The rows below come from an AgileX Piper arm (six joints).
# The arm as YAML. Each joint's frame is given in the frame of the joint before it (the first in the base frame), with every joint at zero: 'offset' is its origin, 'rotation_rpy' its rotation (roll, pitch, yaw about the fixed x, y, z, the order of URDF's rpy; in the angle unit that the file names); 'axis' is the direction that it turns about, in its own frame. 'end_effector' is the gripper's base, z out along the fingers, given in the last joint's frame.
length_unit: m
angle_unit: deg
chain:
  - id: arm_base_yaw
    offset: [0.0, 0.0, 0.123]
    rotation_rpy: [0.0, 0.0, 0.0]
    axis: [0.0, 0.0, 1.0]
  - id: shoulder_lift
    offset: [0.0, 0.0, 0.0]
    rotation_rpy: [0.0, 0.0, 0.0]
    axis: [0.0, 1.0, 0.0]
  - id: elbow
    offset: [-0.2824, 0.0, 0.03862]
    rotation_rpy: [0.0, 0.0, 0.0]
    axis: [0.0, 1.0, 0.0]
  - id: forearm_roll
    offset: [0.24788, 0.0, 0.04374]
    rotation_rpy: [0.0, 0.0, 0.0]
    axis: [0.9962, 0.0, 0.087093]
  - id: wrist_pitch
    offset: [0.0, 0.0, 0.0]
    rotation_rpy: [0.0, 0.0, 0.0]
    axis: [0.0, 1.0, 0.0]
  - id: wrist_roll
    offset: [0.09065, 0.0, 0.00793]
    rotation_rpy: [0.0, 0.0, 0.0]
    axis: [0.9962, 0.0, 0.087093]
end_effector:
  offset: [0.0, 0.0, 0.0]
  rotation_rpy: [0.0, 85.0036, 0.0]
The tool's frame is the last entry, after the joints.
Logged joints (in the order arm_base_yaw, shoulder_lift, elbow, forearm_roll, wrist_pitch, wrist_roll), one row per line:
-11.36 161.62 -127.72 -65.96 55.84 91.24
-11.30 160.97 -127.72 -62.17 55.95 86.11
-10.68 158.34 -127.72 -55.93 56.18 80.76
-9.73 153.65 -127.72 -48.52 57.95 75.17
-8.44 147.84 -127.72 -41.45 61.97 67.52
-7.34 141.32 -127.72 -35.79 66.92 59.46
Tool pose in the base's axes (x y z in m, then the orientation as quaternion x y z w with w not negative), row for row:
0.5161 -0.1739 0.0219 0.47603 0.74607 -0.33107 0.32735
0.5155 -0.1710 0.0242 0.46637 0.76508 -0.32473 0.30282
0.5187 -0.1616 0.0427 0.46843 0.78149 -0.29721 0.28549
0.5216 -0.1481 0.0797 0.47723 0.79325 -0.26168 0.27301
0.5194 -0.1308 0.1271 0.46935 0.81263 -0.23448 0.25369
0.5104 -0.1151 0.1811 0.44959 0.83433 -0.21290 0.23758
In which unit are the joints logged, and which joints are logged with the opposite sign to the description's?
The joints are logged in degrees. Opposite sign: none.
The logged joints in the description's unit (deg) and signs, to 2 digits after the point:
-11.36 161.62 -127.72 -65.96 55.84 91.24
-11.30 160.97 -127.72 -62.17 55.95 86.11
-10.68 158.34 -127.72 -55.93 56.18 80.76
-9.73 153.65 -127.72 -48.52 57.95 75.17
-8.44 147.84 -127.72 -41.45 61.97 67.52
-7.34 141.32 -127.72 -35.79 66.92 59.46

